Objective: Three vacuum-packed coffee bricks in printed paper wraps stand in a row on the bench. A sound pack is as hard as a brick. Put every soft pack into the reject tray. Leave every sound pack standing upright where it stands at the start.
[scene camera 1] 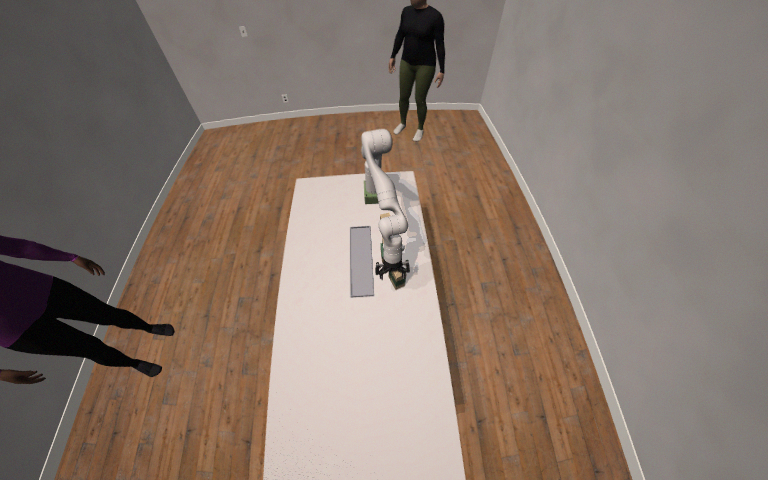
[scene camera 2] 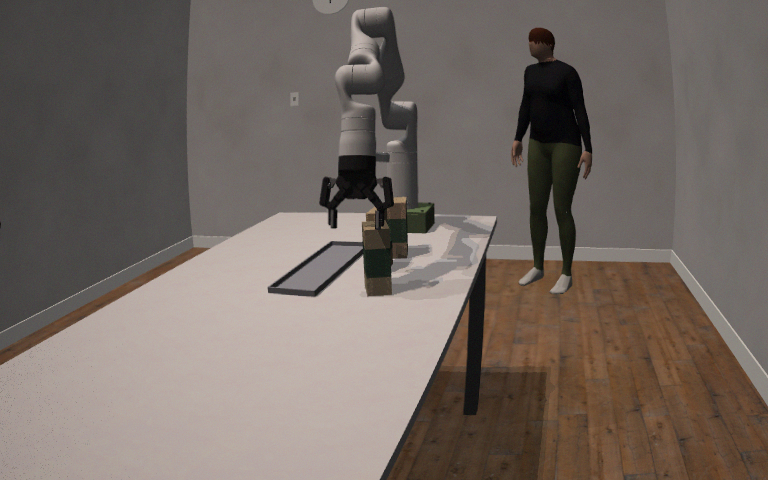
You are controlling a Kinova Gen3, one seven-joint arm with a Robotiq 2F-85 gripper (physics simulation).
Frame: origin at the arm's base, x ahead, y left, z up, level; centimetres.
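Seen in the pictures: gripper, fingertip midpoint: [scene camera 1: 392,277] [scene camera 2: 355,229]; arm's base, link origin: [scene camera 1: 373,188].
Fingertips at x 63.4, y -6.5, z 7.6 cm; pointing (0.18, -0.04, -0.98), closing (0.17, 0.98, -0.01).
Observation:
Offsets run from my fingertips to a thing's top centre. Level surfaces: height alone.
The nearest coffee pack {dz -0.1, dx -4.0, dy +3.6 cm} [scene camera 1: 398,281] [scene camera 2: 377,261], tan with a dark green band, stands upright to the right of the reject tray {dz -12.7, dx -21.0, dy -10.9 cm} [scene camera 1: 352,261] [scene camera 2: 291,292]. Behind it in the scene camera 2 view, another pack {dz -6.1, dx -32.6, dy +7.6 cm} [scene camera 2: 399,229] stands upright, and the tan top of a third pack {dz -0.1, dx -20.0, dy +2.8 cm} [scene camera 2: 370,215] shows, the rest hidden. In the scene camera 1 view the arm partly hides the two farther packs. The grey tray is flat and no pack shows in it. My gripper [scene camera 1: 393,273] [scene camera 2: 356,223] is open, pointing down, with its fingertips near the height of the nearest pack's top; one finger overlaps that top in the scene camera 2 view.
A green block [scene camera 1: 370,199] [scene camera 2: 420,218] is at the arm's base at the far end of the white bench {dz -14.1 cm} [scene camera 1: 362,367] [scene camera 2: 226,362]. A person in black and green [scene camera 1: 420,39] [scene camera 2: 552,101] stands beyond the bench. Another person in purple [scene camera 1: 25,300] is at the left.

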